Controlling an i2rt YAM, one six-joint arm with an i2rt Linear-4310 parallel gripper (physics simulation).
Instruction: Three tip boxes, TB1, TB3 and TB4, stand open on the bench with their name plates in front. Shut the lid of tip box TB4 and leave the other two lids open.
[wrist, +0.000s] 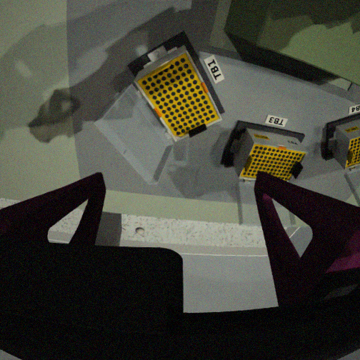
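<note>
Tip box TB1 (178, 95), with a yellow rack of dark holes, stands open left of the upper middle, its clear lid (135, 132) folded out to the lower left. Its name plate (214, 69) lies to its right. Tip box TB3 (272, 161) stands open right of the middle, with its plate (276, 120) above it and a clear lid hanging toward the bottom, partly behind a finger. Tip box TB4 (348, 142) is cut off by the right edge; its plate (354, 109) partly shows, and so does a bit of clear lid. My gripper (179, 180) is open and empty, above the bench.
A large dark green block or bin (295, 45) stands at the upper right, near the name plates. A grey mat (90, 165) lies under the boxes. The pale bench edge (165, 197) runs across below them, with speckled floor (195, 230) beyond. Arm shadows fall at the left.
</note>
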